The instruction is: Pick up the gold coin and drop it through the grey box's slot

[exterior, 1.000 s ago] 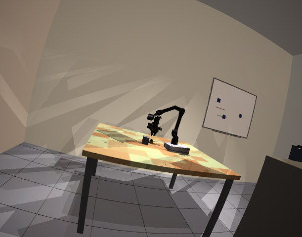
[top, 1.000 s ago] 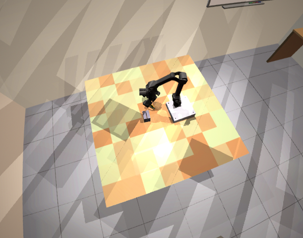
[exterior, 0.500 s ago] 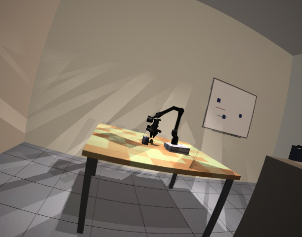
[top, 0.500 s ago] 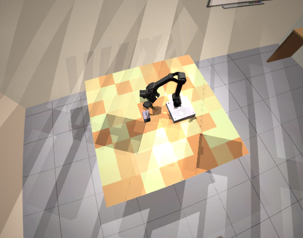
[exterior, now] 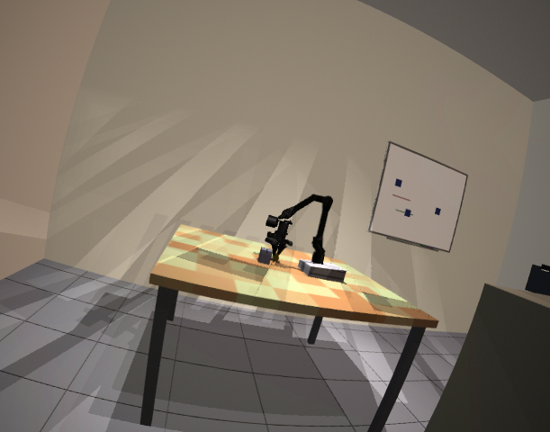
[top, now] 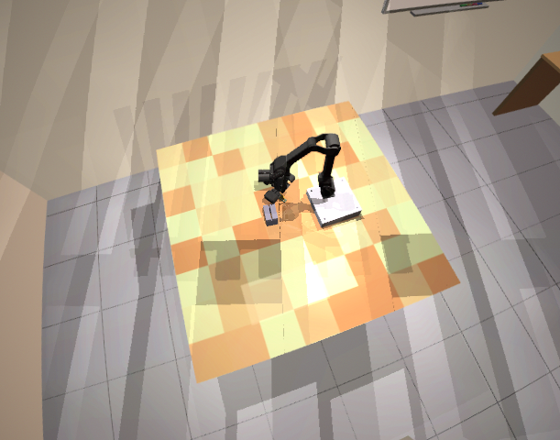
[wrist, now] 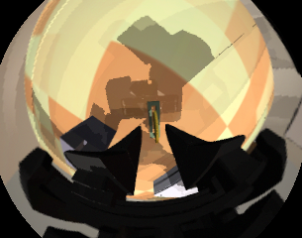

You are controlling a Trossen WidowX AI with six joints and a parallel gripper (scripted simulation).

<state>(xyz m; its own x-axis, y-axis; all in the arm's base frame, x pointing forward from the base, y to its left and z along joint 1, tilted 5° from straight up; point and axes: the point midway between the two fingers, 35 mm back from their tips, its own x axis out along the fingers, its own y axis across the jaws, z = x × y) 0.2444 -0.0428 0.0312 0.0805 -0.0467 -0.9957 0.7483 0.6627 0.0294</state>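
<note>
Now: the gold coin 1 cm behind my gripper tip and 1 cm below it.
</note>
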